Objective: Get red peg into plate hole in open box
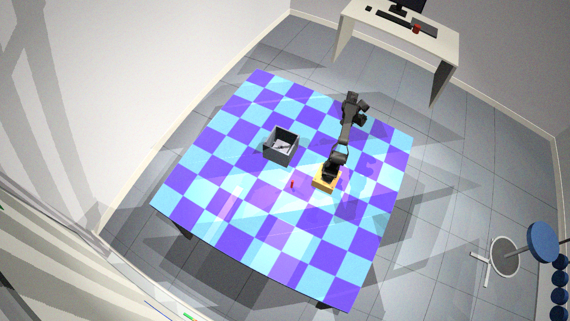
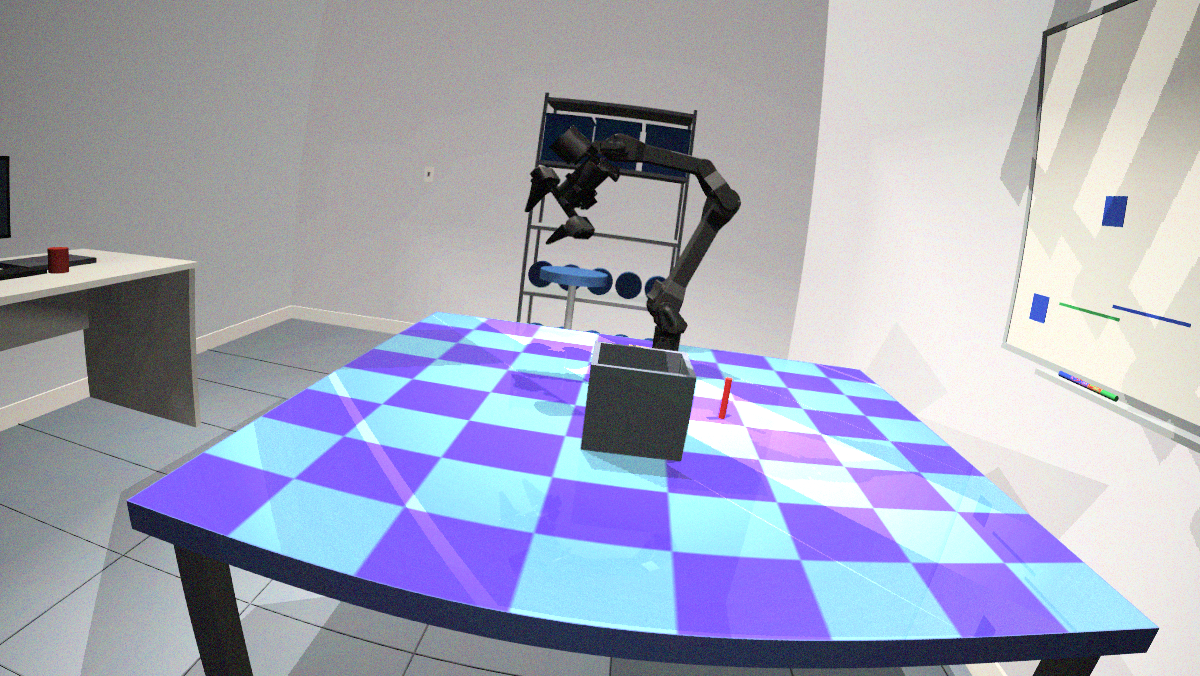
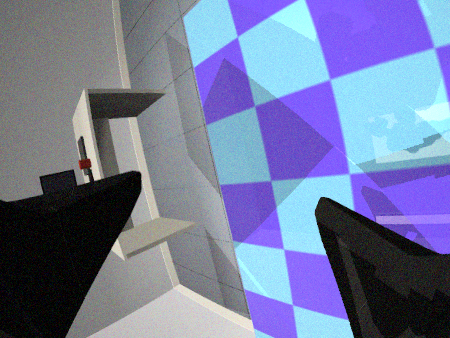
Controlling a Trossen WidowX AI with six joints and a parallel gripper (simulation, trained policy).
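My gripper tip is 440 mm to the right of the red peg, 260 mm above it and 150 mm short of it. From my gripper tip the other things lie so: plate: 330 mm ahead, 280 mm to the left, 260 mm below.
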